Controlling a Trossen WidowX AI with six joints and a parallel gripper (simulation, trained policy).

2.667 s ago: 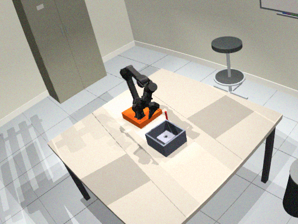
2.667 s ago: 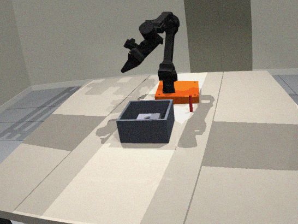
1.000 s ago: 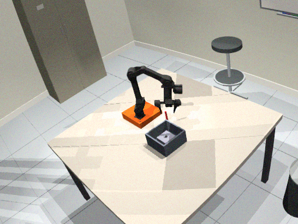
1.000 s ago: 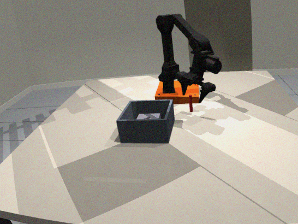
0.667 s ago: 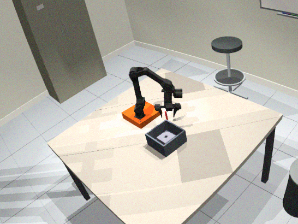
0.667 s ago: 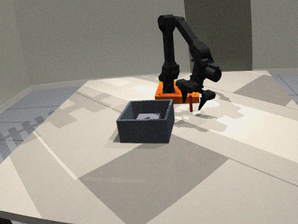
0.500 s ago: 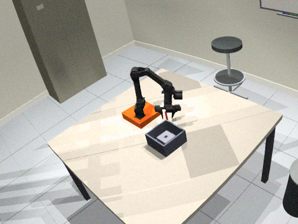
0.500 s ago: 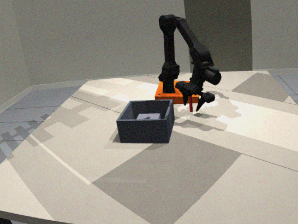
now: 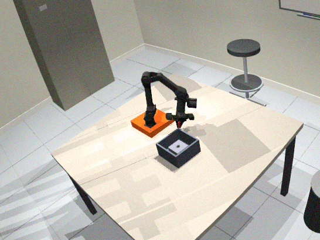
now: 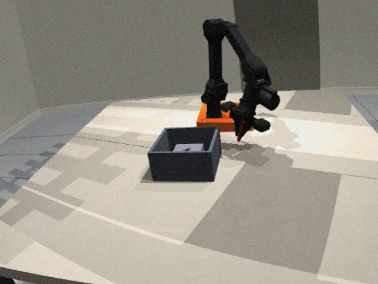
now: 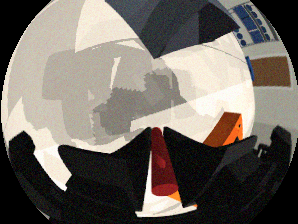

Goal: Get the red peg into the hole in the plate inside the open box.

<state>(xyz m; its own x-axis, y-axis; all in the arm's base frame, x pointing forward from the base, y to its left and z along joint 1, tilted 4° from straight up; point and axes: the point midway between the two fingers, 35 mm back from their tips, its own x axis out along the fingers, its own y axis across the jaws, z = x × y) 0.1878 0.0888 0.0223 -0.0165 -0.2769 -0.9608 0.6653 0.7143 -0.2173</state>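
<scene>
The light grey plate lies 18 cm to the right of my gripper tip, 14 cm ahead of it and 2 cm above it. The rest, counted from my gripper tip: red peg (2 cm above, 1 cm to the left); dark box (18 cm to the right, 14 cm ahead).
</scene>
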